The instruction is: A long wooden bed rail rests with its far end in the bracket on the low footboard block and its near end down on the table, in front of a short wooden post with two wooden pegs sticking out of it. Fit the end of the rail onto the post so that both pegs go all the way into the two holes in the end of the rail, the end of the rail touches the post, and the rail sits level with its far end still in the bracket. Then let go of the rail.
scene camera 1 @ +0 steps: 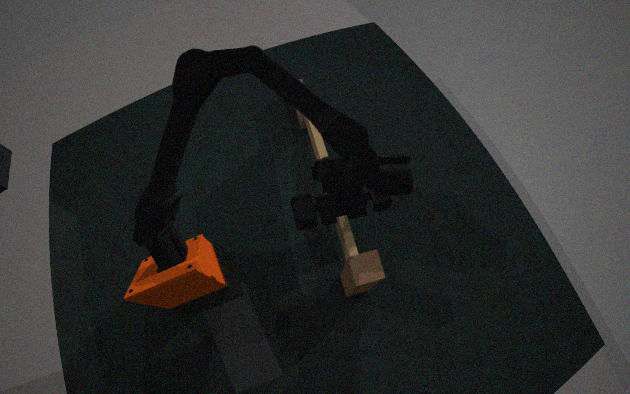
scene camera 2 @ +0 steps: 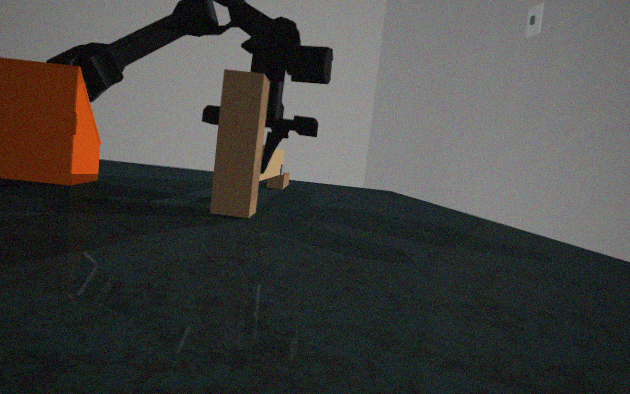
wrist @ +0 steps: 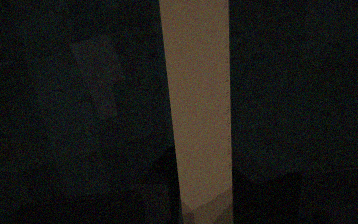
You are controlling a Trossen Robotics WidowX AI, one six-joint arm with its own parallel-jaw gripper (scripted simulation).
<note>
The pictures show: my gripper and a wooden rail.
My gripper shows as well in the wrist view.
</note>
